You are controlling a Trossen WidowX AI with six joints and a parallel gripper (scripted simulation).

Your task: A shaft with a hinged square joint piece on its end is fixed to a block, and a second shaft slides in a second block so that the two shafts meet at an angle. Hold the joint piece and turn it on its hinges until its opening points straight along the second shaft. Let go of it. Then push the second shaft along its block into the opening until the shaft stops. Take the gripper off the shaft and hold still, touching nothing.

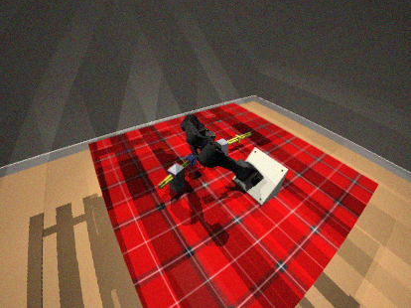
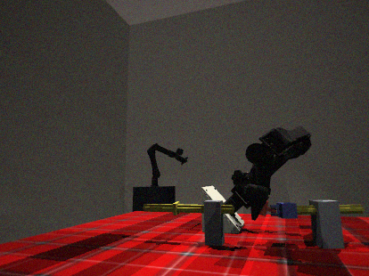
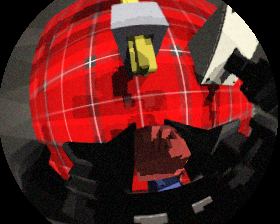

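Right now my gripper tip is 2 cm to the right of the red square joint piece and 3 cm below it.
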